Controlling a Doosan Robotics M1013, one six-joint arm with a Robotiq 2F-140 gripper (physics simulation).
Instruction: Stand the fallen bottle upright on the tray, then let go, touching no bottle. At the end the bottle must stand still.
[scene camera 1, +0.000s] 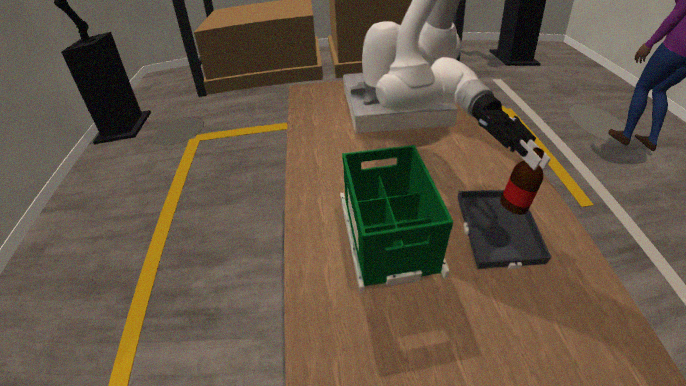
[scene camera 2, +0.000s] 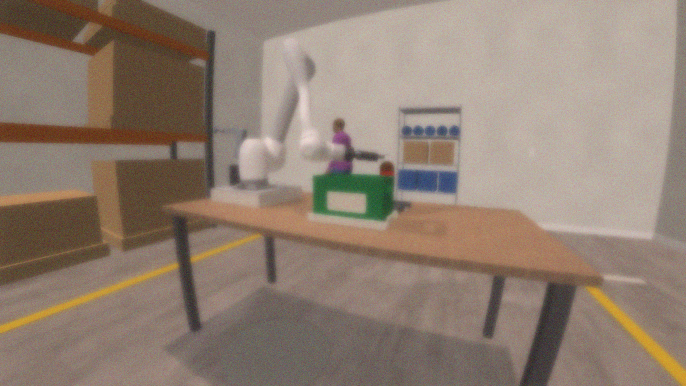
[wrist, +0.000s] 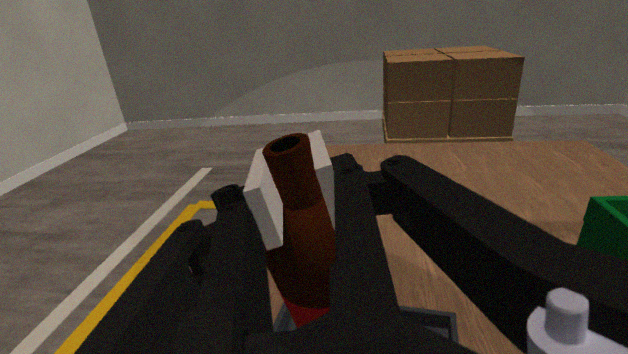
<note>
I see my gripper (scene camera 1: 542, 164) and a brown bottle (scene camera 1: 524, 182).
The brown bottle is seen too in the wrist view (wrist: 300, 268). My gripper is seen too in the wrist view (wrist: 295, 161).
</note>
